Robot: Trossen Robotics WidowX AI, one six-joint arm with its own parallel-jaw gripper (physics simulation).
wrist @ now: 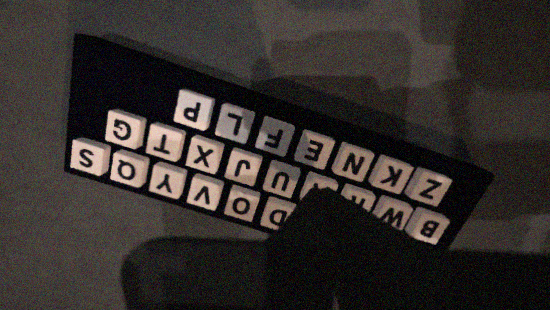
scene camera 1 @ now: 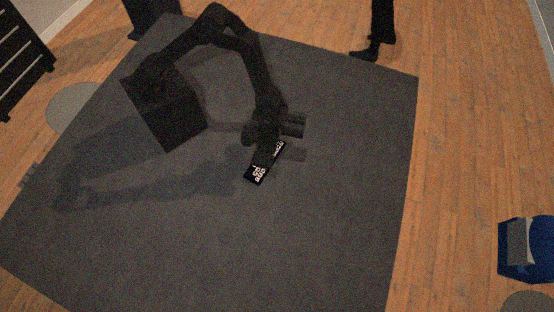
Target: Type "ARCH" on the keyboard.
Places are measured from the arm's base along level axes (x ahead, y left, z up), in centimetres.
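Pixels of known places: gripper, fingertip midpoint: (wrist: 319,198) (scene camera 1: 268,152); arm's base at its link origin: (scene camera 1: 150,96).
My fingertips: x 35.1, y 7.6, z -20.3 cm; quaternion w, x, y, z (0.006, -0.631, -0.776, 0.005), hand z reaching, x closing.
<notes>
For each thing: its top centre in the pictures, then the offset to it from my fingertips. "spot": a spot on its surface instead. Level surfaces: height alone.
- black keyboard at a spot on its surface: (wrist: 115,75) (scene camera 1: 248,173) spot: dx -2.8, dy -9.2, dz -1.3 cm
- R key at its top centre: (wrist: 356,205) dx +0.3, dy +1.8, dz -0.8 cm
- U key at its top centre: (wrist: 281,181) dx +0.0, dy -1.6, dz -0.8 cm
- D key at its top centre: (wrist: 278,217) dx +1.7, dy -1.4, dz -0.8 cm
- W key at its top centre: (wrist: 392,217) dx +0.5, dy +3.6, dz -0.8 cm
- B key at its top centre: (wrist: 429,228) dx +0.6, dy +5.3, dz -0.8 cm
- mat at its surface level: dz -2.5 cm
The black keyboard (scene camera 1: 248,176) (wrist: 115,75) with pale letter keys lies on the dark grey mat, its letters upside down in the wrist view. My gripper (scene camera 1: 263,160) (wrist: 319,198) is shut and empty, its tip over the keyboard. In the wrist view the tip covers most of the A key (wrist: 315,181). The R key (wrist: 358,196) is partly covered, just right of the tip. The C and H keys are hidden behind the fingers. The U key (wrist: 281,179), D key (wrist: 275,215), W key (wrist: 392,214) and B key (wrist: 430,227) show around the tip. Whether the tip touches a key I cannot tell.
My arm's black base block (scene camera 1: 175,120) stands on the mat (scene camera 1: 325,225) at the upper left. Dark legs (scene camera 1: 382,25) stand beyond the mat's top edge. A blue object (scene camera 1: 542,250) is at the right, and a black slatted unit (scene camera 1: 25,65) at the left.
</notes>
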